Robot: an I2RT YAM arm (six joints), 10 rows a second.
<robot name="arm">
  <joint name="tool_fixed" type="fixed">
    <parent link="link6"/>
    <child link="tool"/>
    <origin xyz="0 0 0" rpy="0 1.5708 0"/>
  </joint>
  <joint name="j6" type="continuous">
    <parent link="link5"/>
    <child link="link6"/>
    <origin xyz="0.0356 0 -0.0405" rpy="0 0 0"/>
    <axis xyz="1 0 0"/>
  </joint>
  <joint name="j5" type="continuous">
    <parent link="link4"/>
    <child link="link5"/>
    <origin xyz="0.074 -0.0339 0.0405" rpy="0 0 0"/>
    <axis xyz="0 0 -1"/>
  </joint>
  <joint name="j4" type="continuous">
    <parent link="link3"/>
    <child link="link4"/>
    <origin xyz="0.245 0.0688 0.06" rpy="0 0 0"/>
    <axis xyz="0 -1 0"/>
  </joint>
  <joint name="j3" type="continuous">
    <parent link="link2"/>
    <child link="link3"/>
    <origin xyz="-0.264 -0.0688 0" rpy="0 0 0"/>
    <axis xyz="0 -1 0"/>
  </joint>
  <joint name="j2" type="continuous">
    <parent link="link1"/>
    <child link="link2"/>
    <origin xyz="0.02 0.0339 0.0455" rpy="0 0 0"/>
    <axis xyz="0 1 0"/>
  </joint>
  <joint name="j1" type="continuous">
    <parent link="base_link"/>
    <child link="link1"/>
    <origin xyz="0 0 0.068" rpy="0 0 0"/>
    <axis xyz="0 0 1"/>
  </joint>
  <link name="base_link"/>
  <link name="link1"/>
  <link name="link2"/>
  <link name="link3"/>
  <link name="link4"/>
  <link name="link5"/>
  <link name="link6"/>
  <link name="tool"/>
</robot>
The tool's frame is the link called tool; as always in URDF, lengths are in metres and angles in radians. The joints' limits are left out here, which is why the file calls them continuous.
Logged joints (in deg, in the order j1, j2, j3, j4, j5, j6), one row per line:
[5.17, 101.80, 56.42, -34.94, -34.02, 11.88]
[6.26, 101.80, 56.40, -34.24, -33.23, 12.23]
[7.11, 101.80, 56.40, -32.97, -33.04, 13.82]
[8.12, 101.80, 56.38, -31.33, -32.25, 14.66]
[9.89, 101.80, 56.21, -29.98, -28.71, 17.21]
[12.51, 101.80, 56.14, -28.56, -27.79, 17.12]
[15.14, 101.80, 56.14, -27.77, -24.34, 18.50]
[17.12, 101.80, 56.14, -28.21, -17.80, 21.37]
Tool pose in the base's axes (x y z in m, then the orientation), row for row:
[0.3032, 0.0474, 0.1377, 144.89, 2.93, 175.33]
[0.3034, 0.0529, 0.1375, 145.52, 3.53, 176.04]
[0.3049, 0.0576, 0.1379, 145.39, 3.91, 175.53]
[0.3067, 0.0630, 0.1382, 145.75, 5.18, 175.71]
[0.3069, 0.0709, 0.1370, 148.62, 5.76, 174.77]
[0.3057, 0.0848, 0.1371, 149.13, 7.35, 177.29]
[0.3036, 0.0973, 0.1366, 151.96, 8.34, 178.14]
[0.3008, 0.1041, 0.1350, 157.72, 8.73, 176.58]
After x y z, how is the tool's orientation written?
As angles about the fixed x, y, z axes (roll, pitch, yaw), in degrees.
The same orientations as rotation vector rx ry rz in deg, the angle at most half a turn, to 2 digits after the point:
[5.48, 167.59, 52.82]
[4.19, 167.58, 51.81]
[4.74, 167.03, 51.80]
[3.90, 166.13, 50.88]
[5.25, 166.63, 46.39]
[0.98, 166.05, 45.58]
[-0.33, 166.40, 41.34]
[2.48, 167.62, 32.61]

